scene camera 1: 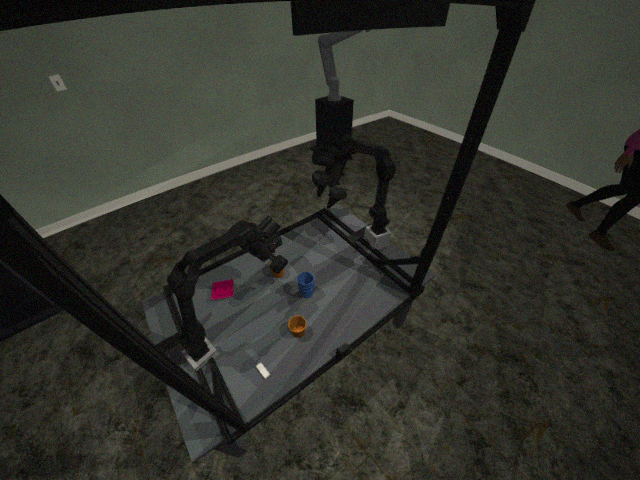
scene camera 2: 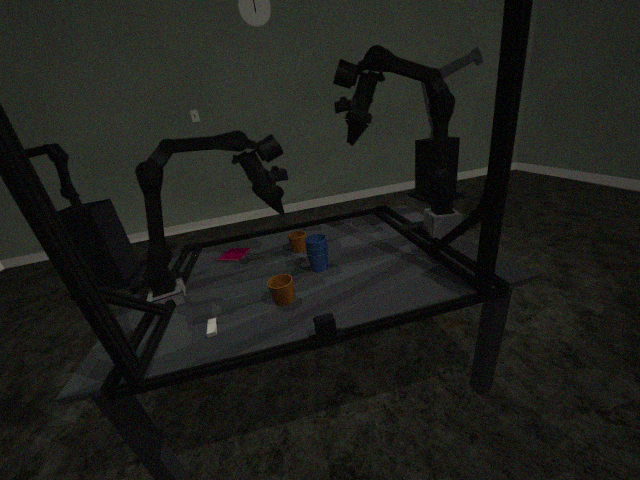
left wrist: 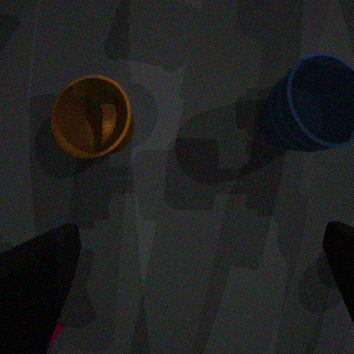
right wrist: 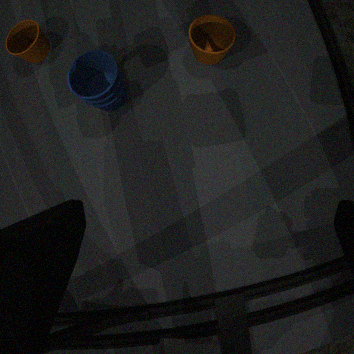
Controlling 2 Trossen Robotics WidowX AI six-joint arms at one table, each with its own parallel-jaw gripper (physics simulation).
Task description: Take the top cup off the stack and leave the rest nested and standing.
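Places are measured from the left arm's base along level axes (x ahead, y left, z up), in centimetres.
Pixels of known places: left gripper, fingertip midpoint: (scene camera 2: 279,211) (left wrist: 205,237); right gripper, fingertip midpoint: (scene camera 1: 322,202) (scene camera 2: 349,144) (right wrist: 215,214); left arm's base at its link origin: (scene camera 1: 198,350) (scene camera 2: 164,289); right arm's base at its link origin: (scene camera 1: 378,229) (scene camera 2: 442,211).
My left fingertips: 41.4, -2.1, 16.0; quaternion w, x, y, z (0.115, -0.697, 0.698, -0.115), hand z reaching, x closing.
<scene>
Ahead of a thing's pixels: the offset from my left fingertips to its top centre, as dx, dy, dz. "spot": to the spot under its first point.
A stack of nested blue cups (scene camera 1: 306,285) (scene camera 2: 317,253) (left wrist: 280,120) (right wrist: 95,80) stands upright near the middle of the table; several rims show down its side. My left gripper (scene camera 1: 279,264) (scene camera 2: 282,210) (left wrist: 205,237) is open and empty, above the table to the left of the stack in scene camera 2. The stack shows at the upper right of the left wrist view, ahead of the fingers. My right gripper (scene camera 1: 325,198) (scene camera 2: 351,142) (right wrist: 215,214) is open and empty, high and well away from the stack, which shows at the upper left of the right wrist view.
One orange cup @[+7.2, +8.3, -13.5] (scene camera 1: 278,272) (scene camera 2: 297,241) (left wrist: 92,117) (right wrist: 212,40) stands behind the stack, another @[-8.6, -20.5, -13.5] (scene camera 1: 297,326) (scene camera 2: 281,290) (right wrist: 30,45) in front. A pink square @[spot: -17.3, +21.9, -19.4] (scene camera 1: 222,289) (scene camera 2: 234,254) lies at the left, a white block @[-29.2, -21.1, -19.0] (scene camera 1: 263,370) (scene camera 2: 211,327) near the front left.
</scene>
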